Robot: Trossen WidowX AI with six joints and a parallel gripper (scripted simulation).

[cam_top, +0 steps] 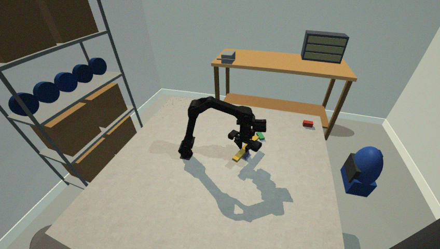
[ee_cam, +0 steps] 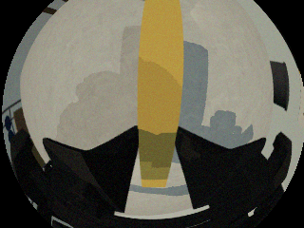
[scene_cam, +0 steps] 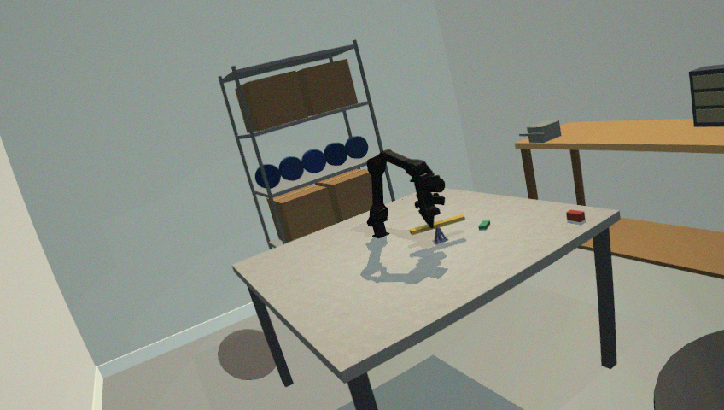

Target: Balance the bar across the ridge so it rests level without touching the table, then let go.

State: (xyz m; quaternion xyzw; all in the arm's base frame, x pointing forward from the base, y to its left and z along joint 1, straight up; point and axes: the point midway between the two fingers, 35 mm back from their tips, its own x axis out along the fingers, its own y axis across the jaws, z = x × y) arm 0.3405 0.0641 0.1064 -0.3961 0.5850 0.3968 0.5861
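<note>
My gripper tip is now 1 cm short of the yellow bar and 3 cm to the right of it. The rest, counted from my gripper tip: green block 8 cm ahead, 22 cm to the left, 6 cm below; then red block 40 cm ahead, 44 cm to the left, 6 cm below.
</note>
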